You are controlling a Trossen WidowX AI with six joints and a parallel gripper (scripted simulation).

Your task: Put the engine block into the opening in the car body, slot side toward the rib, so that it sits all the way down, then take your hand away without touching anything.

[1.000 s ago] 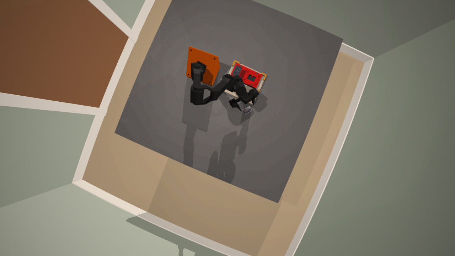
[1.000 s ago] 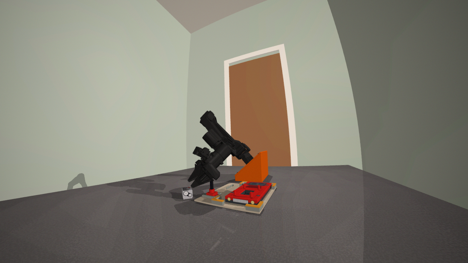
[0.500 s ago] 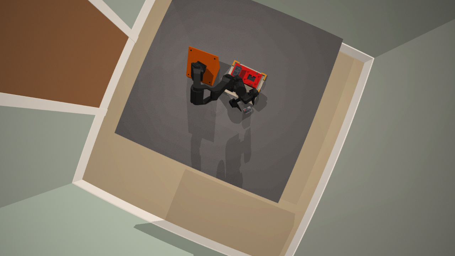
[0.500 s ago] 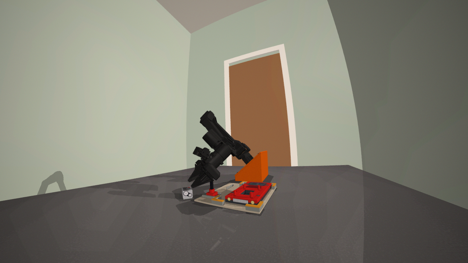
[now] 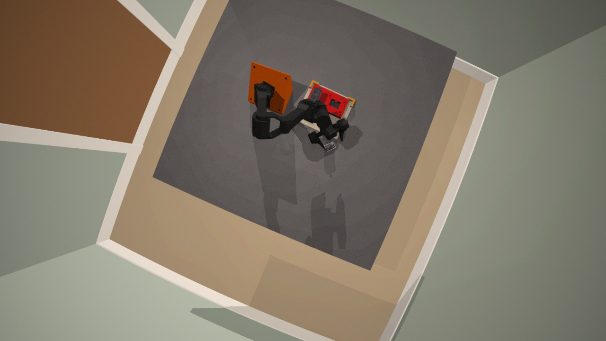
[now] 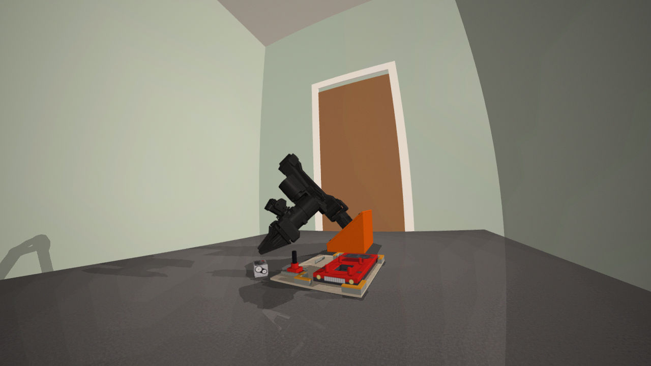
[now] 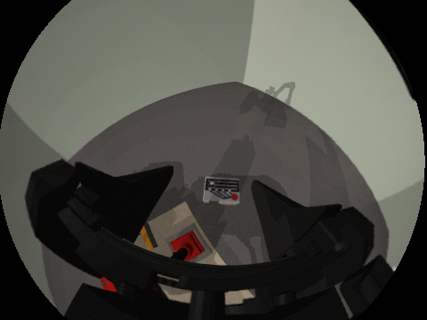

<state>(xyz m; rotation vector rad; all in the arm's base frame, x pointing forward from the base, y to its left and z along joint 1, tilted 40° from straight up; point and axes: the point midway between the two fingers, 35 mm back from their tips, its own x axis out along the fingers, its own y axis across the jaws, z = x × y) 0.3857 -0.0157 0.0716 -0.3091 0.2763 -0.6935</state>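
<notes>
My gripper tip is now 5 cm above the engine block, 1 cm to the left of it and 1 cm past it.
</notes>
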